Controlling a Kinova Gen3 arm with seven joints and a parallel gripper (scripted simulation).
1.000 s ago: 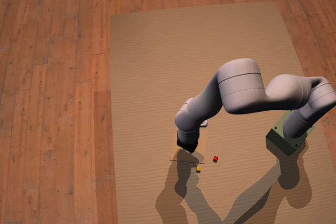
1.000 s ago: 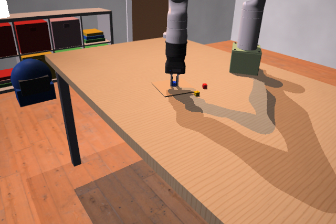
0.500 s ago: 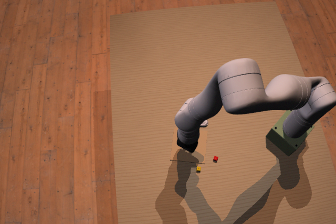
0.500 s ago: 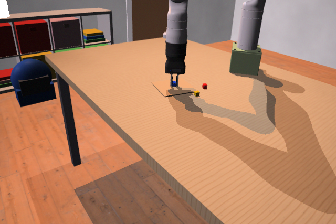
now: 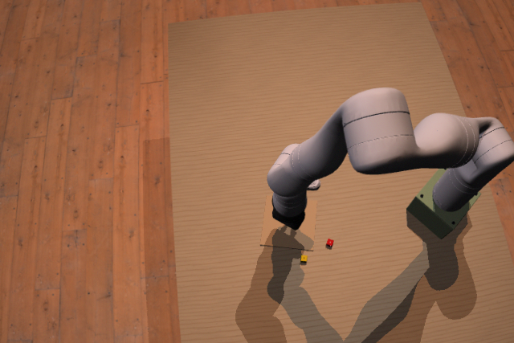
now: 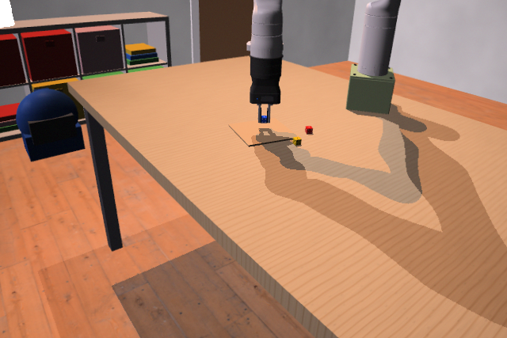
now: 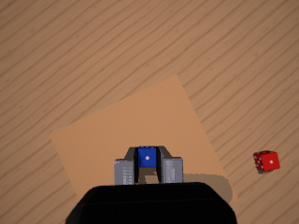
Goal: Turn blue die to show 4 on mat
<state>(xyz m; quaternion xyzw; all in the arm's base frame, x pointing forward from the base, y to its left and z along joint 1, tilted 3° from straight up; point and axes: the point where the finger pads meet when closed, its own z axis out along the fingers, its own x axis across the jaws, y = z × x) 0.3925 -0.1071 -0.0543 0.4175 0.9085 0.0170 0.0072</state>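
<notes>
Right now my hand is 10 mm short of the tan mat, 10 mm to the right of it and 40 mm above it. From my hand the other things lie so: yellow die 10 mm ahead, 110 mm to the left, 30 mm below; blue die 10 mm below; red die 70 mm behind, 100 mm to the left, 30 mm below.
</notes>
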